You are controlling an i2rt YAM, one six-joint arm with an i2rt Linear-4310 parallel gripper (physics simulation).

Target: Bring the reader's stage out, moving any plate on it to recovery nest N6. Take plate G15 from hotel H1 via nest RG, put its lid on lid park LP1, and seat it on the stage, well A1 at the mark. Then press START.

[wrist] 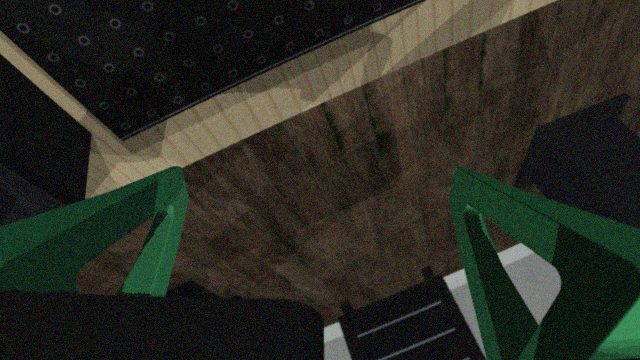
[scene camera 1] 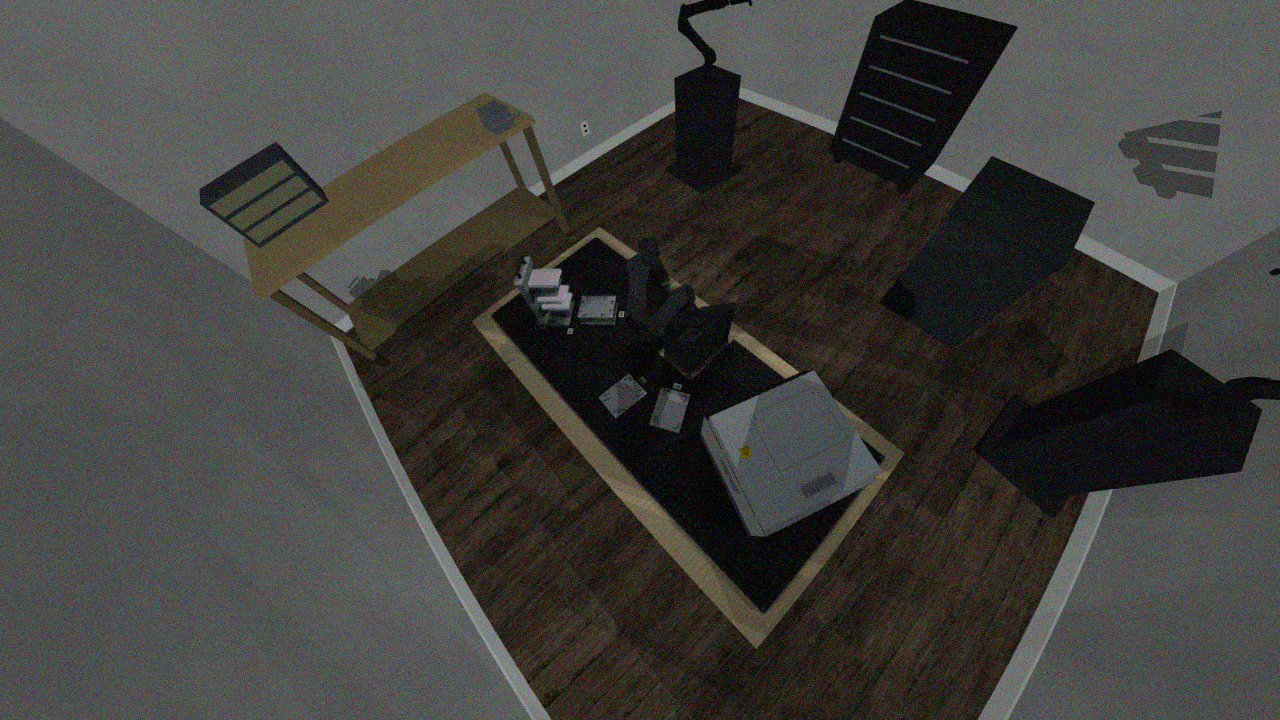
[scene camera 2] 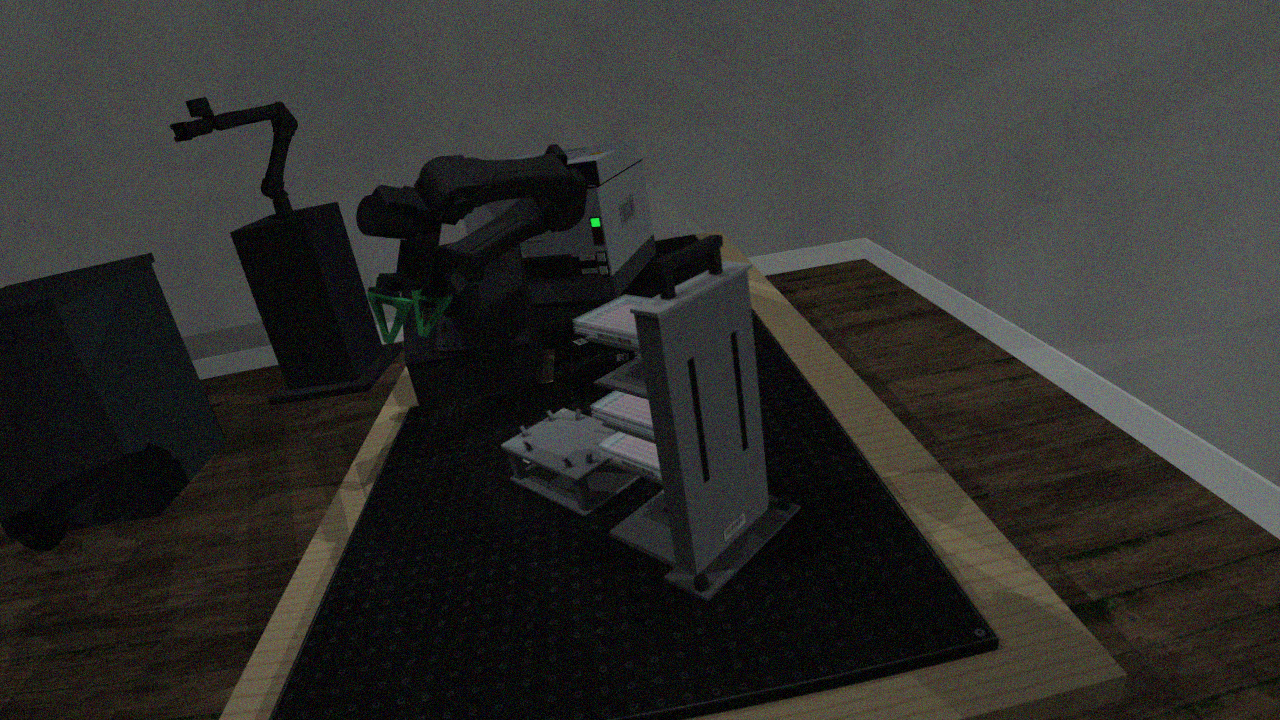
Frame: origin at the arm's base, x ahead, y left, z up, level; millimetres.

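Where they show: gripper, fingertip midpoint: (wrist: 318,181) (scene camera 1: 661,280) (scene camera 2: 406,339); arm's base, link origin: (scene camera 1: 696,321) (scene camera 2: 458,302).
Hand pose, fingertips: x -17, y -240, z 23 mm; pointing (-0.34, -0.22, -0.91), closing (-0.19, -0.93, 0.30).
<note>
Each offset is from my fingertips to the top centre of the thing. "*": to the spot under its first point. Level surfaces: height alone.
My gripper (scene camera 2: 409,331) (wrist: 318,181) has green fingers, wide open and empty, over the wooden border and floor on the arm's side of the bench. The hotel (scene camera 1: 544,300) (scene camera 2: 702,429) is a pale upright rack; several pale plates show on its shelves in scene camera 2, the top one {dz +88, dx +385, dy -284 mm} (scene camera 2: 612,324) highest. A raised nest {dz -106, dx +254, dy -164 mm} (scene camera 1: 597,308) (scene camera 2: 559,442) stands beside it with no plate on it. Two flat pale fixtures {* dz -172, dx +413, dy +240 mm} (scene camera 1: 622,395) {* dz -169, dx +304, dy +409 mm} (scene camera 1: 669,409) lie between arm and reader. The grey reader {dz +153, dx +163, dy +791 mm} (scene camera 1: 787,452) (scene camera 2: 628,210) shows a green light {* dz +17, dx +267, dy +568 mm} (scene camera 2: 595,222). Its stage is not clearly visible; labels are unreadable.
The arm's dark base (scene camera 1: 699,338) stands at the edge of the black board {dz -181 mm} (scene camera 2: 501,617), which has a wooden border (scene camera 2: 1011,617) (wrist: 240,117). A dark cabinet (scene camera 1: 993,250) (scene camera 2: 98,394) and an arm pedestal (scene camera 1: 707,125) stand on the floor. A wooden side table (scene camera 1: 402,170) stands by the wall.
</note>
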